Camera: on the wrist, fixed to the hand. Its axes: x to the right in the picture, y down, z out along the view.
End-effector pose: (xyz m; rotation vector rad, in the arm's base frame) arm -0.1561 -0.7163 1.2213 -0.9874 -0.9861 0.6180
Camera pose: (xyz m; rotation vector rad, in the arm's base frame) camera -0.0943 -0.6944 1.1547 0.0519 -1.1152 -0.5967
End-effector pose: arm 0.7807 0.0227 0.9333 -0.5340 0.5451 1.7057
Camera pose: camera 0.7129 -0.0127 0.8795 -0.6867 0.3191 0.1763
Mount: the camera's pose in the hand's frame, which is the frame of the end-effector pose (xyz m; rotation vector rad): 0.0188 0.0691 -0.0601 0.2375 0.2235 -1.4795
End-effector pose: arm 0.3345 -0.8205 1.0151 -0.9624 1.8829 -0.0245
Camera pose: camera 0.2426 -0.8073 1.0040 -1.9888 0.9125 -1.2142
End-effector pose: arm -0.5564 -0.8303 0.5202 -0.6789 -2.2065 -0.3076
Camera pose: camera -0.4904 -0.7916 0.5739 1.1661 -2.0604 -0.7526
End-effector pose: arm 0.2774 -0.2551 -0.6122 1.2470 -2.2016 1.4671
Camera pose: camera 0.1988 -0.2047 -0.6176 1.9125 -0.4826 1.0249
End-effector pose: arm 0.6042 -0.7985 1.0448 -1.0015 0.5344 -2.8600
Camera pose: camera 0.5488 -0.8484 0.9885 0.5959 0.4412 1.7473
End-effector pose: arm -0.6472 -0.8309 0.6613 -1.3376 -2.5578 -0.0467
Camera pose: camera -0.5888 -0.7846 0.7178 0.7498 -2.5879 -0.1350
